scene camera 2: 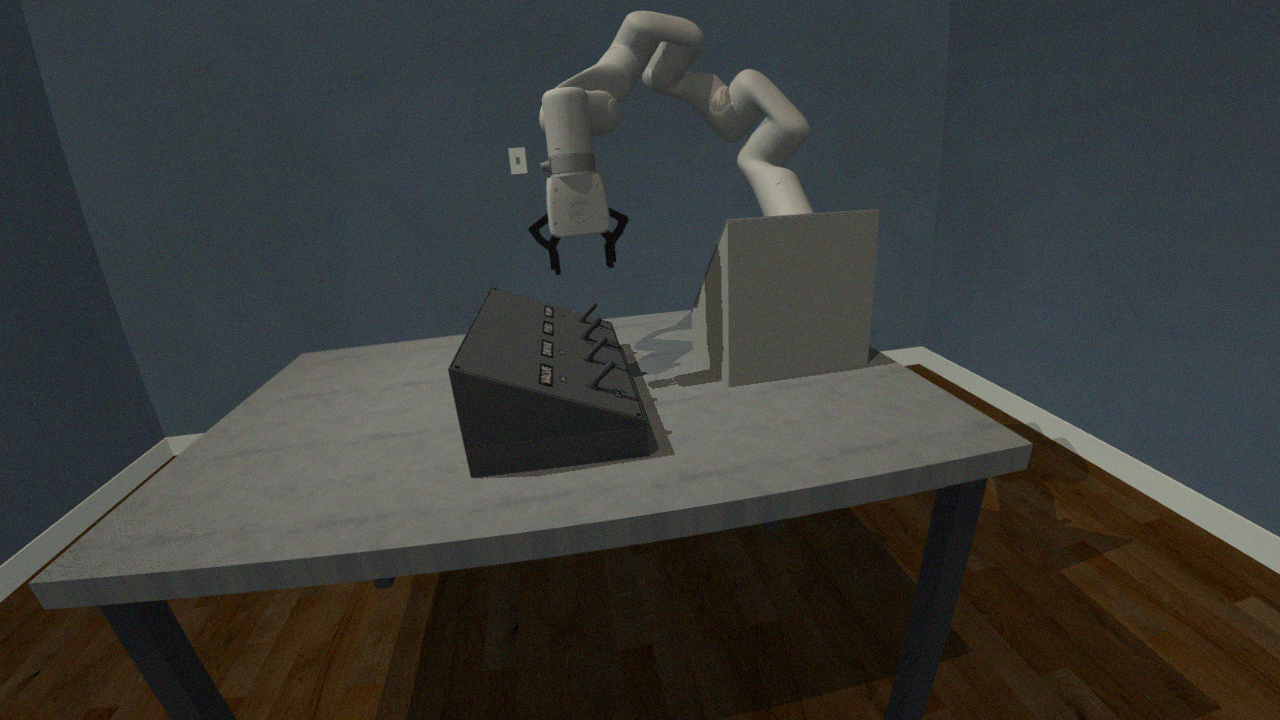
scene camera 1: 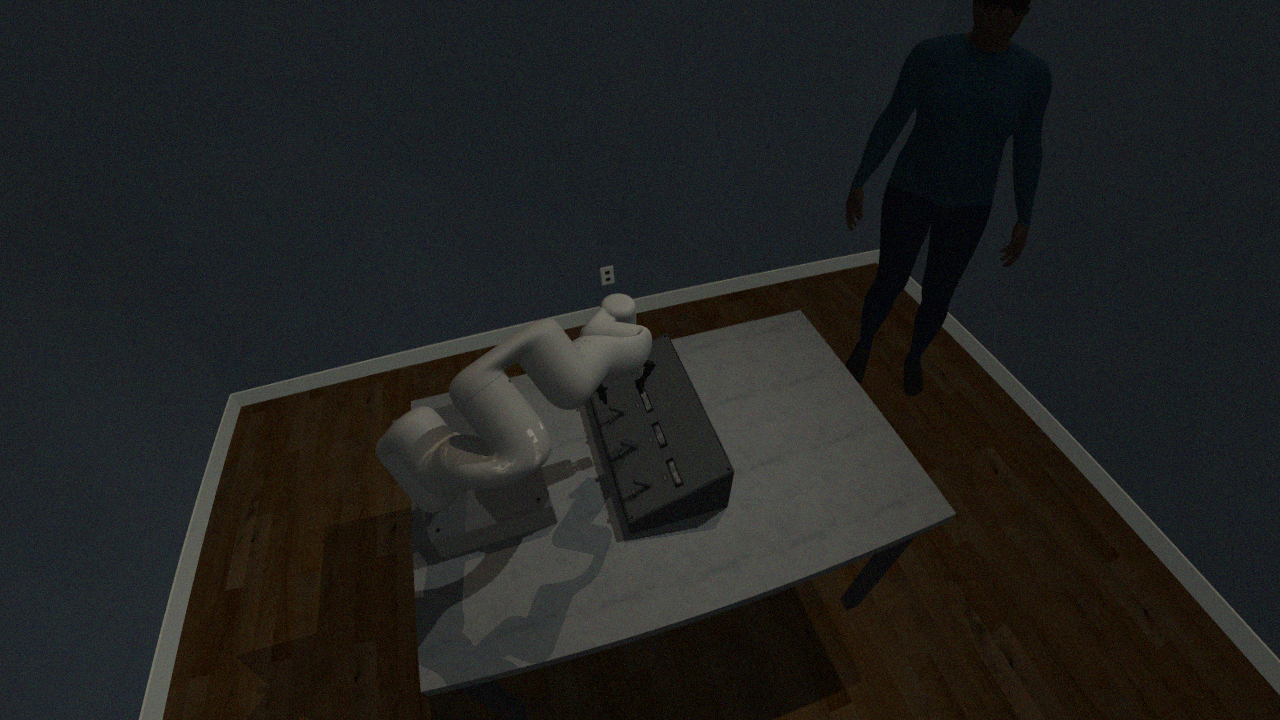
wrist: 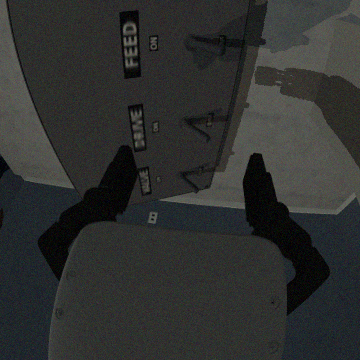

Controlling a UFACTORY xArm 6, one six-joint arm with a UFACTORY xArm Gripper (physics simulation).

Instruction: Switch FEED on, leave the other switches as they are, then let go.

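Frame: origin at the arm's base, x back, y left, z down, level; centimetres.
Seen in the pictures: gripper, fingertip midpoint: [scene camera 2: 584,270] [scene camera 1: 621,395] [wrist: 189,162]; arm's base at its link origin: [scene camera 2: 804,252].
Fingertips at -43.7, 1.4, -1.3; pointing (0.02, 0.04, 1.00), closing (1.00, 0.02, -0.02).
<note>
Pixels of each thing's top centre, then the offset from my fingertips to it, as dx, dy, dz. Level surfaces: height alone.
- FEED label at its top centre: [wrist: 128,45] [scene camera 2: 548,326] [scene camera 1: 659,433] -7.0, -6.8, +11.0
- DRIVE lever at its top centre: [wrist: 195,139] [scene camera 2: 595,337] +0.0, +6.0, +10.4
- VALVE lever at its top centre: [scene camera 2: 601,361] [wrist: 187,191] -1.2, +17.9, +10.4
- pale table at its surface level: dz +23.2
The dark sloped switch panel [scene camera 1: 698,438] [scene camera 2: 528,416] [wrist: 90,90] stands on the table. In the wrist view the FEED label [wrist: 131,45] is at the top, with an ON mark beside it. The FEED lever [wrist: 205,41] [scene camera 2: 596,350] [scene camera 1: 624,449] leans toward the low edge, away from its ON mark. The DRIVE lever [wrist: 200,131] and VALVE lever [wrist: 189,181] lean the same way. The PUMP lever [scene camera 2: 605,374] at the near end also leans that way. My gripper [scene camera 1: 622,394] [scene camera 2: 583,267] [wrist: 189,162] is open and empty, above the panel's far half, touching no lever.
The pale table [scene camera 1: 805,429] [scene camera 2: 340,465] carries the panel. A light block [scene camera 2: 796,304] stands at the arm's base side, to the right of the panel in scene camera 2. A person [scene camera 1: 966,134] stands beyond the table's far right corner. An outlet [scene camera 1: 606,274] [scene camera 2: 517,161] is on the wall.
</note>
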